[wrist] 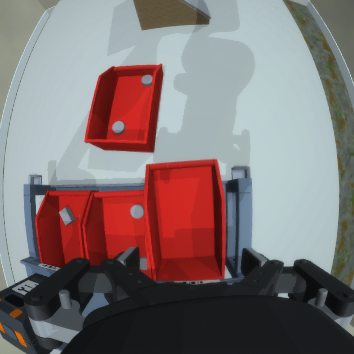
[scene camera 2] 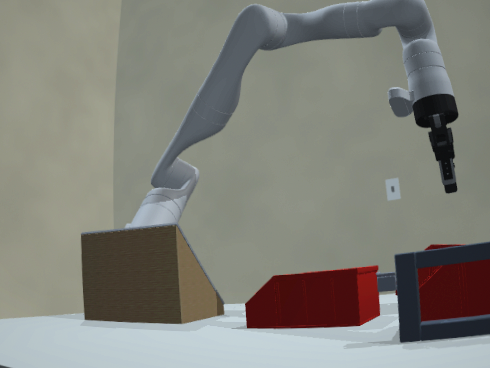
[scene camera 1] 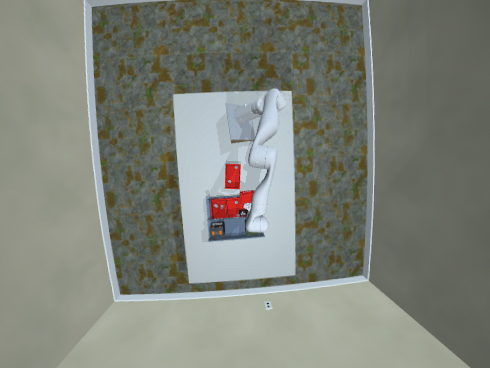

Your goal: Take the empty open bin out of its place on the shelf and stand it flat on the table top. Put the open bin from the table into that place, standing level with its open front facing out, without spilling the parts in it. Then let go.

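Where they show: gripper, fingertip midpoint: (wrist: 190,260) (scene camera 2: 450,188); arm's base, link origin: (scene camera 2: 134,265) (scene camera 1: 239,116).
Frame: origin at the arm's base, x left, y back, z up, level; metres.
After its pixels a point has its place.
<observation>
The empty open red bin (scene camera 1: 246,195) @(x -0.071, y -0.532, z -0.081 m) (wrist: 185,215) @(x -0.072, y -0.587, z -0.088 m) is in the right-hand place of the dark grey-blue shelf (scene camera 1: 235,238) @(x -0.210, y -0.775, z 0.049 m) (scene camera 2: 407,300) @(x -0.350, y -0.495, z -0.068 m) (wrist: 243,220) @(x 0.005, y -0.601, z -0.023 m); its front end sticks out past the shelf's front rail. The other open red bin (scene camera 1: 232,176) @(x -0.138, y -0.377, z -0.105 m) (scene camera 2: 310,302) @(x -0.186, y -0.377, z -0.073 m) (wrist: 125,107) @(x -0.149, y -0.368, z -0.105 m) stands flat on the table in front of the shelf, with two round grey parts in it. My gripper (scene camera 1: 243,213) @(x -0.071, y -0.602, z 0.073 m) (scene camera 2: 450,188) @(x -0.071, y -0.602, z 0.073 m) (wrist: 190,260) @(x -0.071, y -0.602, z 0.073 m) is open and empty, pointing down above the shelf. In the wrist view its fingertips are to either side of the empty bin's rear part, apart from it. The arm partly hides the gripper in scene camera 1.
Two more red bins stand left of the empty one: the left bin (wrist: 60,225) @(x -0.330, y -0.574, z -0.098 m) holds a grey block, the middle bin (wrist: 117,215) @(x -0.193, y -0.569, z -0.099 m) grey round parts. A black and orange case (scene camera 1: 217,229) @(x -0.299, y -0.665, z 0.114 m) (wrist: 15,320) @(x -0.272, y -0.658, z 0.114 m) is at the shelf's back left. A wedge-shaped block (scene camera 1: 240,125) @(x -0.008, y -0.059, z 0.003 m) (scene camera 2: 130,275) @(x -0.084, y -0.042, z -0.021 m) (wrist: 172,16) @(x -0.013, y -0.152, z -0.076 m) stands near the arm's base.
</observation>
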